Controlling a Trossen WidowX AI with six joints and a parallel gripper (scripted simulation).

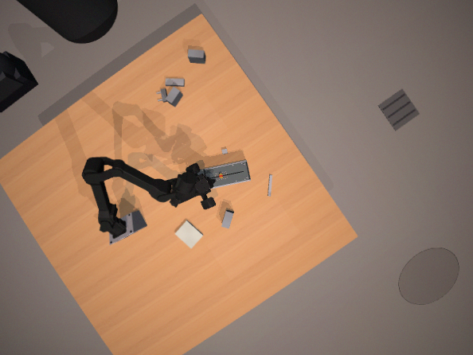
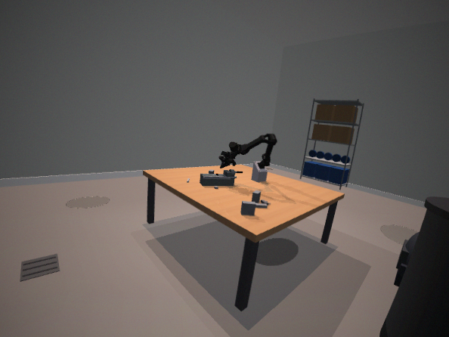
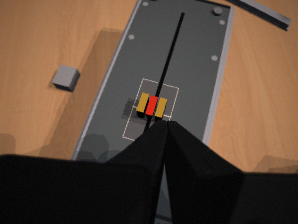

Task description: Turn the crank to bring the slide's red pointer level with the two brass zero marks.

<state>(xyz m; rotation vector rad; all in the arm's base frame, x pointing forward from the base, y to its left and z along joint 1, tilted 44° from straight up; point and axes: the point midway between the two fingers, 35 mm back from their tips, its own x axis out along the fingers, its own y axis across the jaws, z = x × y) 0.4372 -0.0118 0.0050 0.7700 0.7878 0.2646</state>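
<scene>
Right now the red pointer is 30 mm ahead of my gripper tip, 10 mm to the left of it and 50 mm below it. From my gripper tip the other things lie so: small grey cube 90 mm ahead, 100 mm to the left, 120 mm below; then thin grey bar 200 mm ahead, 140 mm to the right, 130 mm below; then dark crank handle 140 mm behind, 80 mm to the left, 20 mm below.
</scene>
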